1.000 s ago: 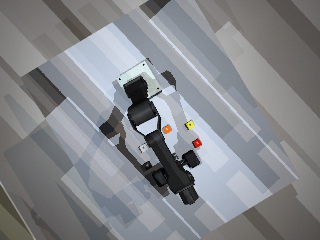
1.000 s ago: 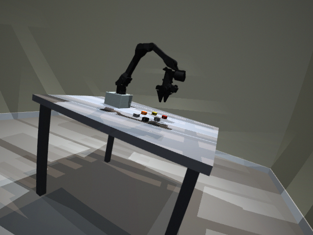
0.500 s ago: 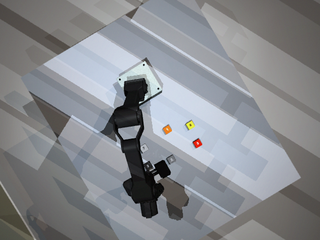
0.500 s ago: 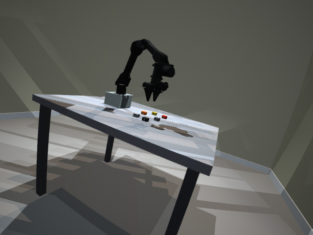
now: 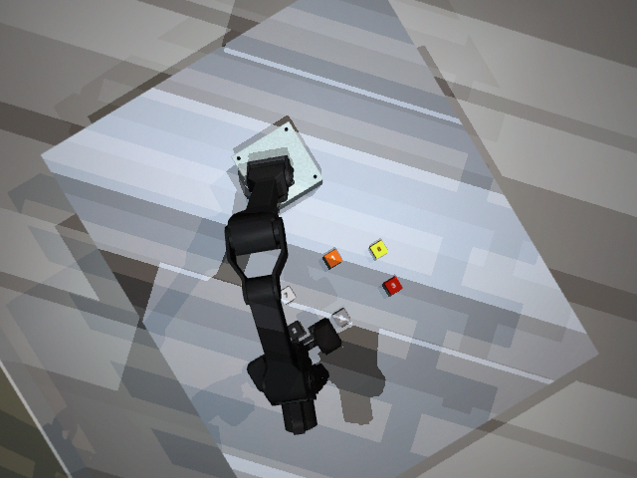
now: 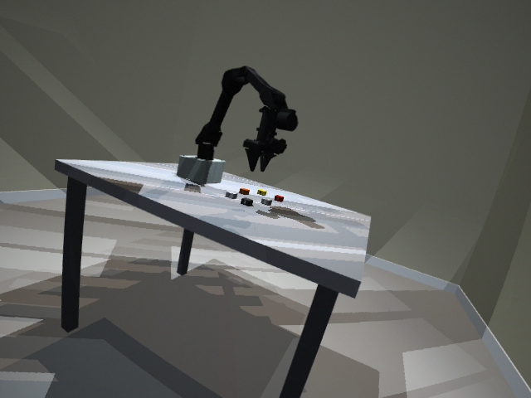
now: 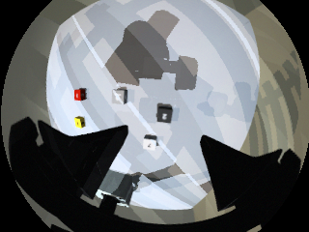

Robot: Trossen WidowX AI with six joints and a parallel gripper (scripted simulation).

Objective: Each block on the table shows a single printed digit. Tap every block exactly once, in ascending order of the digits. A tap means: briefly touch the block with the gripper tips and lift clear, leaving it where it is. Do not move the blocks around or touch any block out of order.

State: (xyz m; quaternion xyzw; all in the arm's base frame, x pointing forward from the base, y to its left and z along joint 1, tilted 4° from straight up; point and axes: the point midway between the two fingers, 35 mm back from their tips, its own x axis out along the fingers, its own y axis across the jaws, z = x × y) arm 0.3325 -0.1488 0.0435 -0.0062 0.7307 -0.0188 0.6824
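My gripper tip is now 170 mm to the right of the orange block, 110 mm past it and 110 mm above it. From my gripper tip the other things lie so: grey block (110 mm to the left, 110 mm below, 20 mm ahead); black block (110 mm below, 10 mm behind); white block (110 mm below, 90 mm behind, 30 mm to the left).
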